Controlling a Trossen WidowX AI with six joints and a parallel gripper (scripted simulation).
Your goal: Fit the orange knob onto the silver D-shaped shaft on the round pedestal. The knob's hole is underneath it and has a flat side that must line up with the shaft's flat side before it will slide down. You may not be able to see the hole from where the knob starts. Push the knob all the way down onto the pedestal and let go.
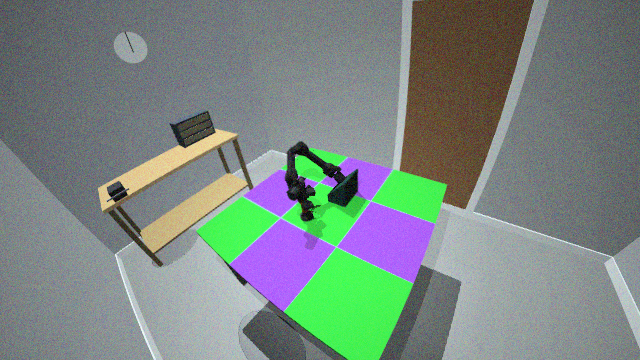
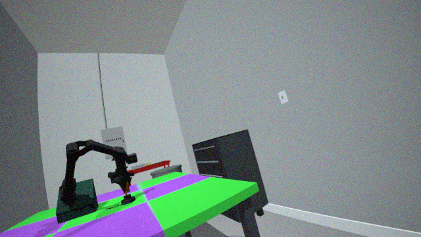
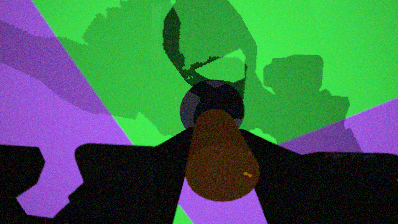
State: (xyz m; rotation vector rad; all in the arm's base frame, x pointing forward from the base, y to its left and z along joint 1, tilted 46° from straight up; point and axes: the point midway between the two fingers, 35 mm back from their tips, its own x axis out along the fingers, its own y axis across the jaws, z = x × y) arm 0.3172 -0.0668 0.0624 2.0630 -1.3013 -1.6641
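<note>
Now: gripper tip 3 cm below the orange knob. Also, from my gripper tip: pedestal (4 cm below).
</note>
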